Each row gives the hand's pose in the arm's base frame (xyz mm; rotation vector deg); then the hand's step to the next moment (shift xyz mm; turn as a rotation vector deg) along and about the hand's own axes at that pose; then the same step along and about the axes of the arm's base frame.
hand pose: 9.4 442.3 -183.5 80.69 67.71 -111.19
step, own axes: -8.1 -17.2 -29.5 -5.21 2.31 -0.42
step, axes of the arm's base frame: 5.2 33.0 10.7 3.91 -1.44 3.91
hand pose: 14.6 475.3 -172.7 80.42 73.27 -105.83
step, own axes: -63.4 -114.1 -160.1 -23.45 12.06 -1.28
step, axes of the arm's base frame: 4.6 182.4 96.8 18.65 -7.76 16.99
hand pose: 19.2 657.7 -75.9 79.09 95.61 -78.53
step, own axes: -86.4 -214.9 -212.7 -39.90 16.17 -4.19
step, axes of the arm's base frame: -138.2 180.9 217.0 28.01 -11.07 31.05
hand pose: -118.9 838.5 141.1 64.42 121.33 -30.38
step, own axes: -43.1 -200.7 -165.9 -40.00 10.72 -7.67
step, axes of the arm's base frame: -212.2 -30.8 153.8 22.20 -11.94 33.74
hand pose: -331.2 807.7 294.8 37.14 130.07 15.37
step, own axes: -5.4 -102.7 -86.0 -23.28 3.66 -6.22
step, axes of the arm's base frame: -96.3 -89.8 24.9 10.71 -9.13 19.90
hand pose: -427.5 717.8 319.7 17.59 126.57 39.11
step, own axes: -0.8 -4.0 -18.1 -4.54 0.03 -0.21
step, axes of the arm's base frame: -13.1 -10.4 8.1 2.84 -1.97 2.95
